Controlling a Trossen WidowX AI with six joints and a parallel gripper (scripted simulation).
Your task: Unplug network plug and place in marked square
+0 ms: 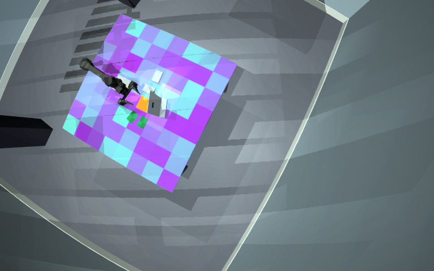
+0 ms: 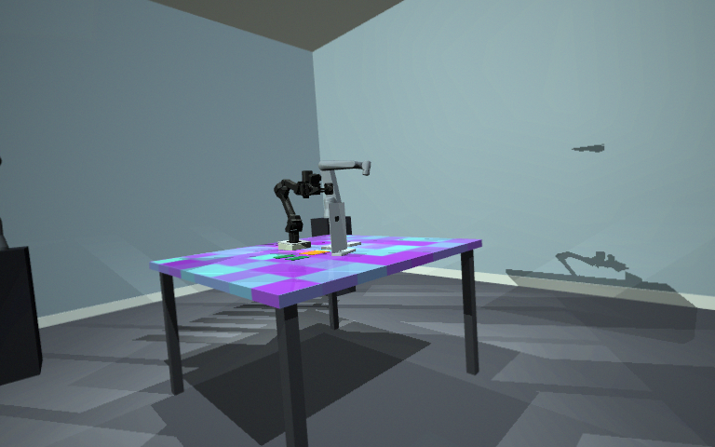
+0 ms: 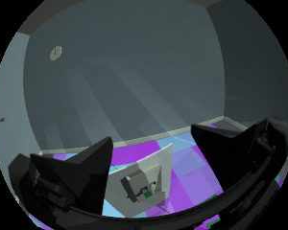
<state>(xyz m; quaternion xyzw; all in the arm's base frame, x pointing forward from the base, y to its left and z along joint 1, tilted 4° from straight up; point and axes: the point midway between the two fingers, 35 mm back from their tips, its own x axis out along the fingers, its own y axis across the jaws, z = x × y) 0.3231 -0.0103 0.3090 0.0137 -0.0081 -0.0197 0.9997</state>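
Right now the network plug is 150 mm below my gripper tip, 30 mm ahead of it and 20 mm to the left of it. The rest, counted from my gripper tip: grey upright panel 210 mm below, 50 mm ahead, 30 mm to the left.
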